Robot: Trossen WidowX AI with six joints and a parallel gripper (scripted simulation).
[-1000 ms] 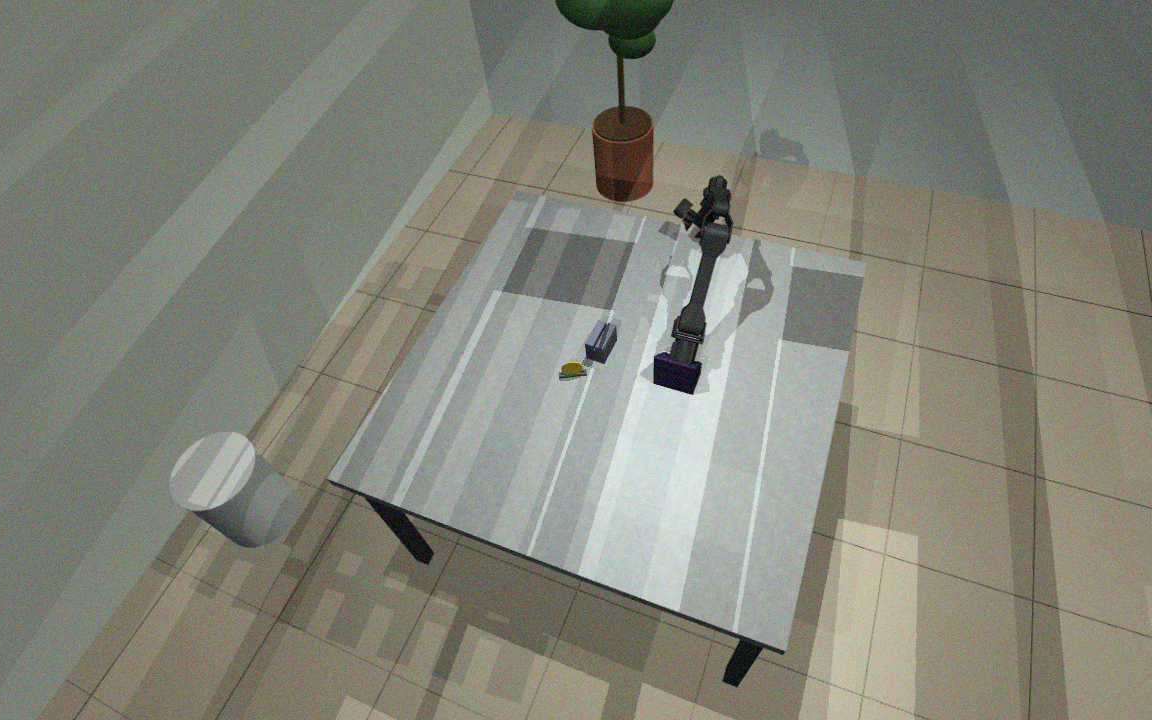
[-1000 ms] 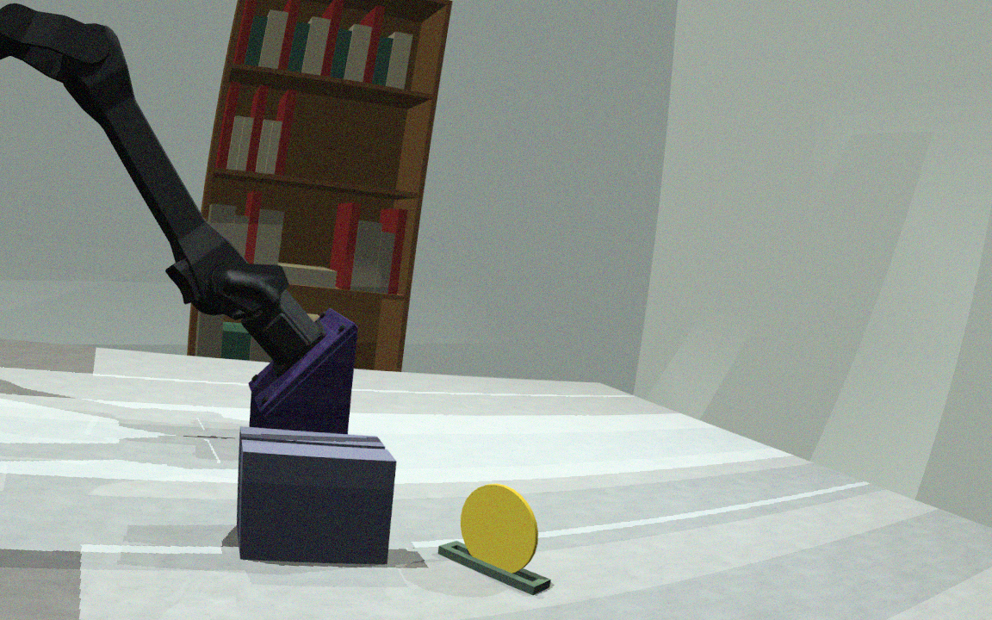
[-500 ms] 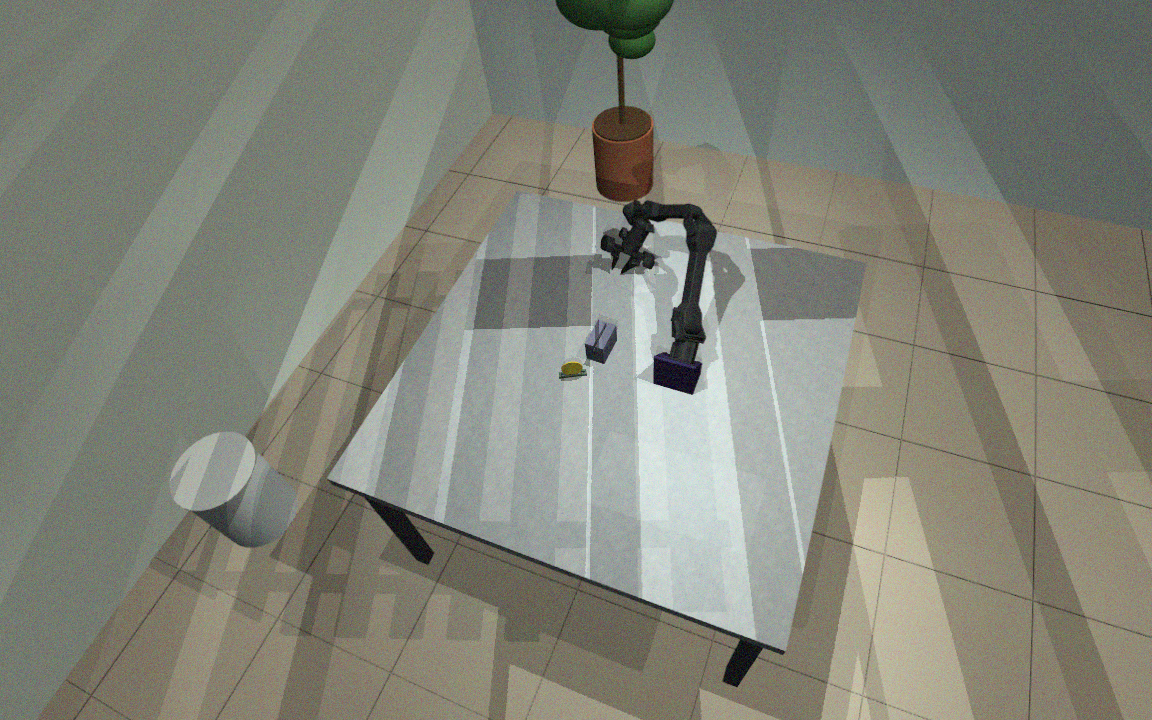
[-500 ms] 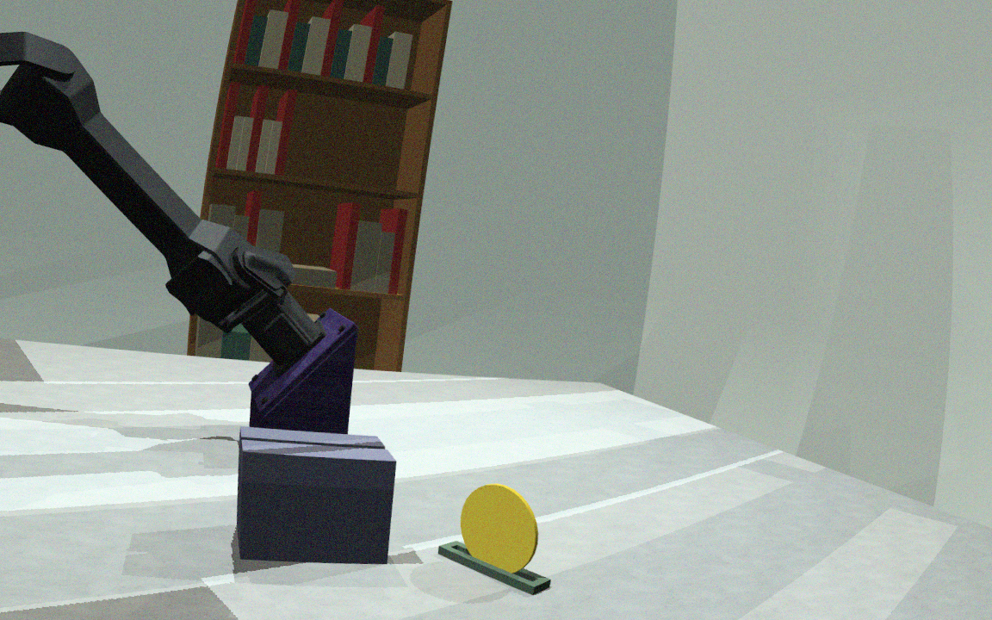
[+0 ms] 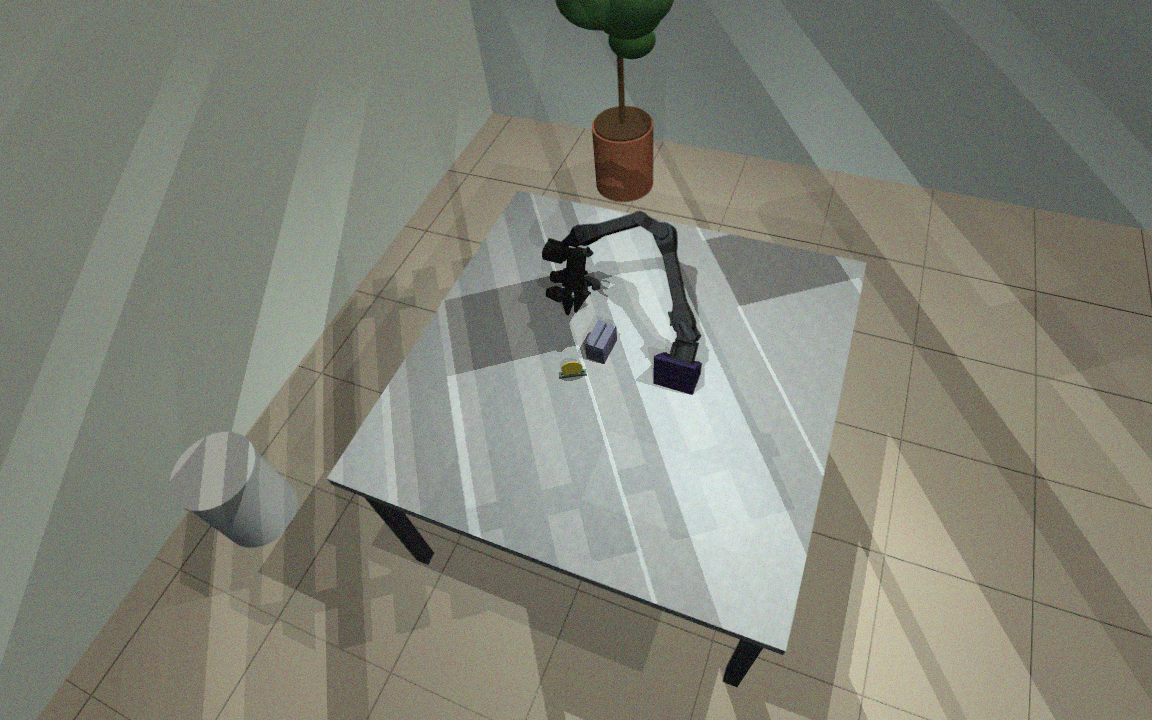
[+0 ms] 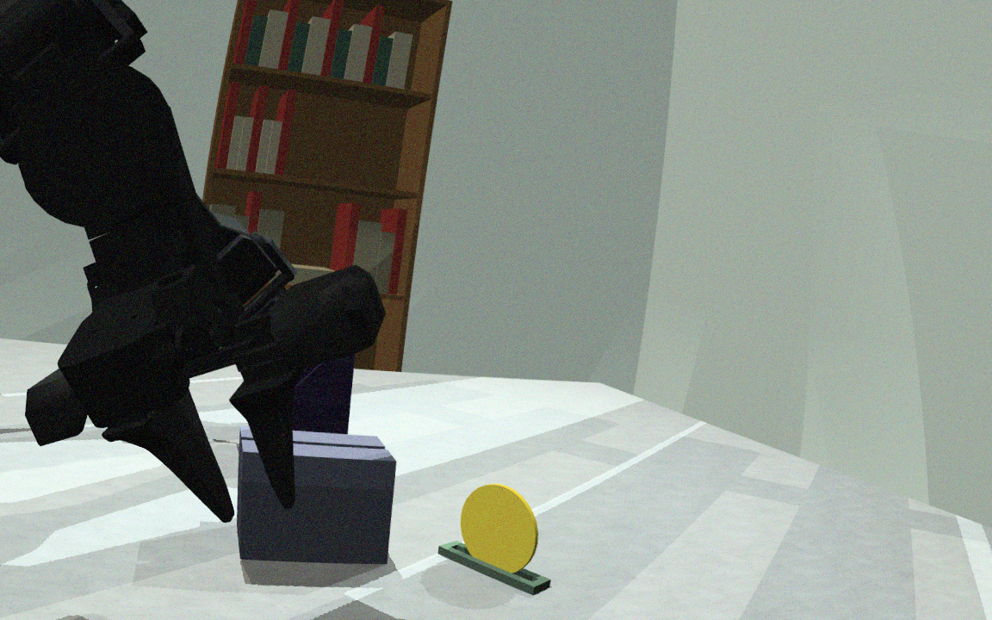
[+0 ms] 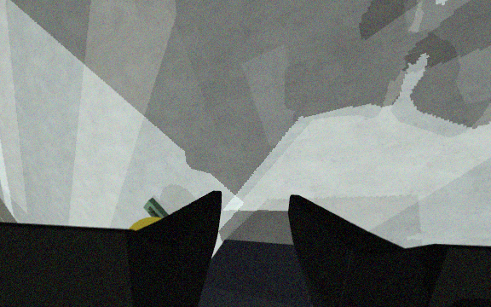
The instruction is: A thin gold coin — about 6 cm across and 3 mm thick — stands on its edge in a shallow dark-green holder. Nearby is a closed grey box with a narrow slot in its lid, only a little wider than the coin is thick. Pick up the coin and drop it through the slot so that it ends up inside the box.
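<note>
The gold coin lies 16 cm to the left of my gripper tip, 8 cm behind it and 4 cm below it.
</note>
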